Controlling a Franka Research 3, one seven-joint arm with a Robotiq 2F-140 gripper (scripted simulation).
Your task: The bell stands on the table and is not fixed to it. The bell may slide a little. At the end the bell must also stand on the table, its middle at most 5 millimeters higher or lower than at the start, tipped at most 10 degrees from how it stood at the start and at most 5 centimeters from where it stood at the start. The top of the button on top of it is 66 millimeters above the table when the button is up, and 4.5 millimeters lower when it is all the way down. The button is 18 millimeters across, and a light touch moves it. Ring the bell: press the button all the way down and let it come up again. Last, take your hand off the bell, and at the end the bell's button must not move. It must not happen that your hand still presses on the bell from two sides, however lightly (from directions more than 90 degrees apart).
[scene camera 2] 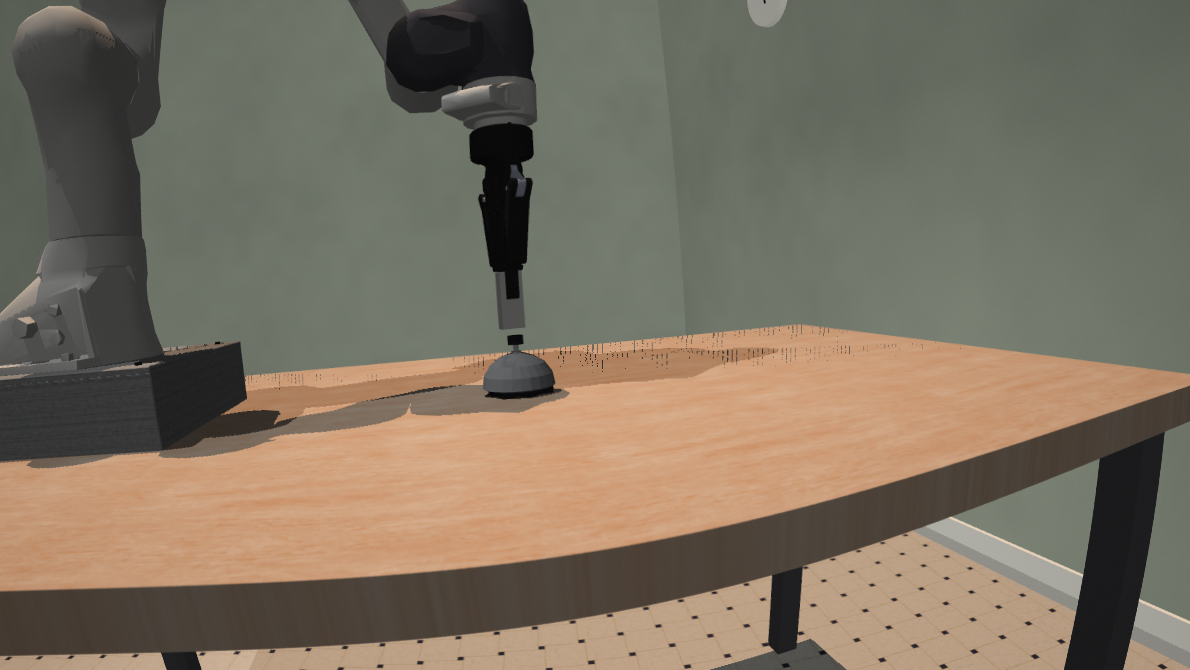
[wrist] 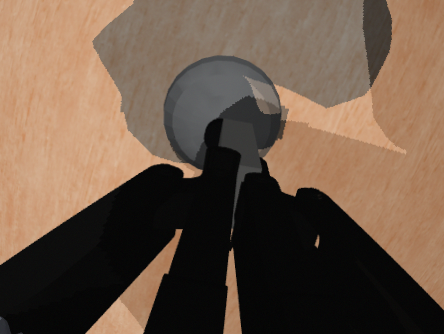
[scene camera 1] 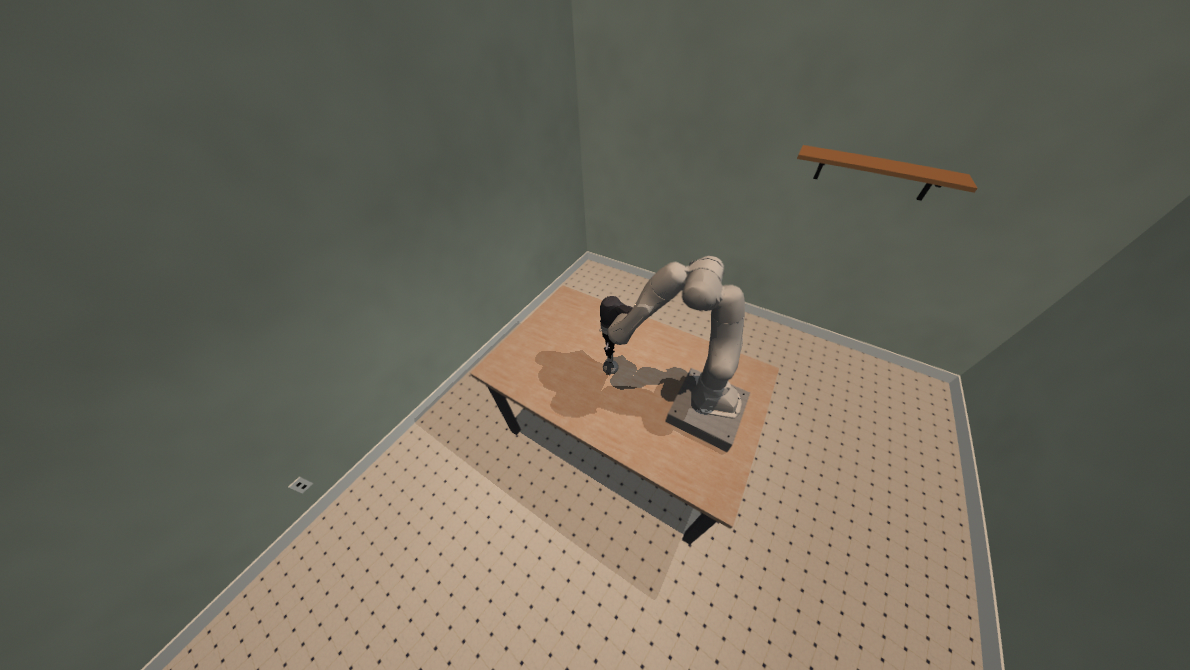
Observation:
I see my gripper [scene camera 2: 512,328] and a bell [scene camera 2: 515,375].
The bell is seen too in the wrist view [wrist: 228,87]. My gripper is seen too in the wrist view [wrist: 233,144].

